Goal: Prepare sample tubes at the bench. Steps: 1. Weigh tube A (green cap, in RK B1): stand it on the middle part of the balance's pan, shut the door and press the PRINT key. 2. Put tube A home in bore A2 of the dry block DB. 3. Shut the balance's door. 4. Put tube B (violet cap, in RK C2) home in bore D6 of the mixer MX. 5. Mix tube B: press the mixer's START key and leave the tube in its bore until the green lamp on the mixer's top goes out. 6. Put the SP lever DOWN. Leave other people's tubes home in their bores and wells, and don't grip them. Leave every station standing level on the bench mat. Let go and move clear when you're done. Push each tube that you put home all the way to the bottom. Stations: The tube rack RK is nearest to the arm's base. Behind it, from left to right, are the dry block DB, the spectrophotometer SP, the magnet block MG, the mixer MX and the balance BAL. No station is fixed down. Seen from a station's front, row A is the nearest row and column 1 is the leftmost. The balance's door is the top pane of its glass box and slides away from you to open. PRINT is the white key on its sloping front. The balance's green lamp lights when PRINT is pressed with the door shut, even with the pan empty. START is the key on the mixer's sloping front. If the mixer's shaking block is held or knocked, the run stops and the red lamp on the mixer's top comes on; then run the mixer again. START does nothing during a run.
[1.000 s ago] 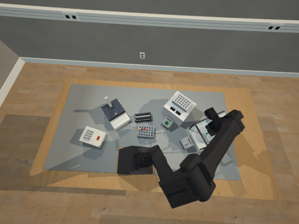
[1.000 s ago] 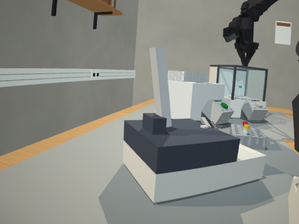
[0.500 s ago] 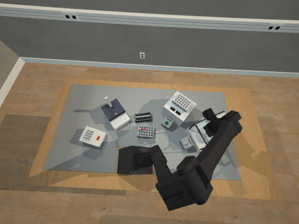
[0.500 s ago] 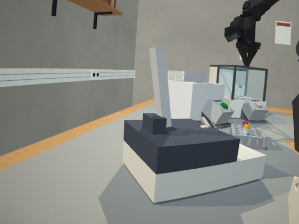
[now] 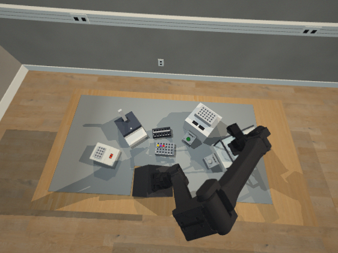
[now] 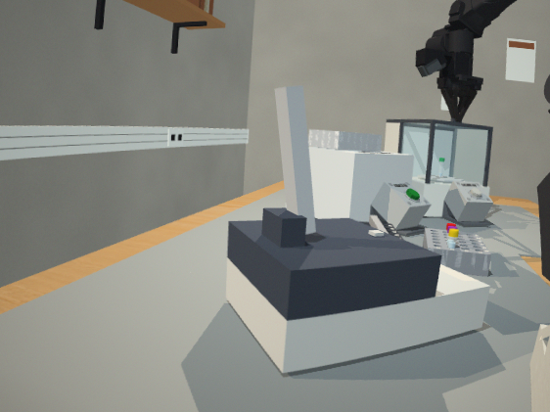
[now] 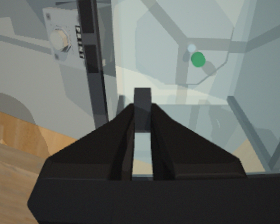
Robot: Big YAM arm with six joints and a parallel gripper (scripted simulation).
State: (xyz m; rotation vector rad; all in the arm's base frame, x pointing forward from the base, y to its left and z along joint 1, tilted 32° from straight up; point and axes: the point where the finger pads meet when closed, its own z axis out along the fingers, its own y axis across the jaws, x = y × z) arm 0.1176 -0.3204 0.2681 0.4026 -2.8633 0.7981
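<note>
Now: hand 15 cm above the print key, 10 cm to the right of it and 3 cm past it. From my hand the other things lie so: eight-sided pan 14 cm below, 4 cm to the right, 1 cm ahead; then balance door 3 cm to the right, 1 cm below, 1 cm ahead; then mixer block 25 cm ahead, 8 cm to the left, 7 cm below.
</note>
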